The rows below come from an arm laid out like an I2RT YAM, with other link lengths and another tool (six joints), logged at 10 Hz.
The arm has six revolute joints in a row. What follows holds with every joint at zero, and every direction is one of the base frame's.
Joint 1 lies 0.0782 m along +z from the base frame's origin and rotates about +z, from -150 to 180 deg.
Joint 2 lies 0.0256 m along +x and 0.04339 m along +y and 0.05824 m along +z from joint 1 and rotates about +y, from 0 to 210 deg.
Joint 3 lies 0.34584 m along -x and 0.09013 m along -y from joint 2 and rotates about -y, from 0 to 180 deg.
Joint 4 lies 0.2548 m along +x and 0.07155 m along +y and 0.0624 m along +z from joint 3 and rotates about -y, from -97 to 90 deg.
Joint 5 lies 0.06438 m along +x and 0.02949 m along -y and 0.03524 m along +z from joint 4 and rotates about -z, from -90 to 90 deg.
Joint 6 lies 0.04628 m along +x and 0.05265 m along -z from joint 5 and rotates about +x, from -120 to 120 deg.
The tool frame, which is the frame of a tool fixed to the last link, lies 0.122 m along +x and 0.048 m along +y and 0.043 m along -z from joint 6; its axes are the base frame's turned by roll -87, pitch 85.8 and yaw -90 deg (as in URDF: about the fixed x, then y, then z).
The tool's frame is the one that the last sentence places.
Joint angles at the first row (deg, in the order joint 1, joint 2, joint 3, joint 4, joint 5, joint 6):
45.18 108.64 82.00 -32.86 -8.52 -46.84
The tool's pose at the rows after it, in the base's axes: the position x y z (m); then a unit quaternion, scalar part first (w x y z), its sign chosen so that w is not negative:
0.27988, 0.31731, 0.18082, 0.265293, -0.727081, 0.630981, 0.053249
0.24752, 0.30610, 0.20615, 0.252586, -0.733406, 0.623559, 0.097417
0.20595, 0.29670, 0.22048, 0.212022, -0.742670, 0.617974, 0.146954
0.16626, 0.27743, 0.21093, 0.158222, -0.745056, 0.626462, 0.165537
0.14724, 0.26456, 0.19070, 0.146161, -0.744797, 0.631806, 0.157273
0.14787, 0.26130, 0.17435, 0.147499, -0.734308, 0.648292, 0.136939
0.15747, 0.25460, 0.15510, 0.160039, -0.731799, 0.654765, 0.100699
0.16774, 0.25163, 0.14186, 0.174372, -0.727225, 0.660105, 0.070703
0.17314, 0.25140, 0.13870, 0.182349, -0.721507, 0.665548, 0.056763
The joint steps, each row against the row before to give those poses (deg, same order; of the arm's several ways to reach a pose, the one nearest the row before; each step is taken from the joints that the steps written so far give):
0.00 -1.49 1.58 -5.43 -1.23 -0.09
0.08 -4.22 -0.52 -5.36 -5.09 -0.09
1.32 -2.38 -0.53 -6.51 -5.10 0.43
1.84 -2.28 -5.43 -2.58 -1.33 1.67
1.50 -2.29 -7.04 3.87 1.40 1.67
0.44 -0.18 -3.43 3.77 2.72 2.46
0.00 -0.09 -3.60 4.75 4.31 0.36
0.00 0.18 -2.29 3.95 3.60 0.44
0.00 0.00 -0.53 1.41 1.77 0.70

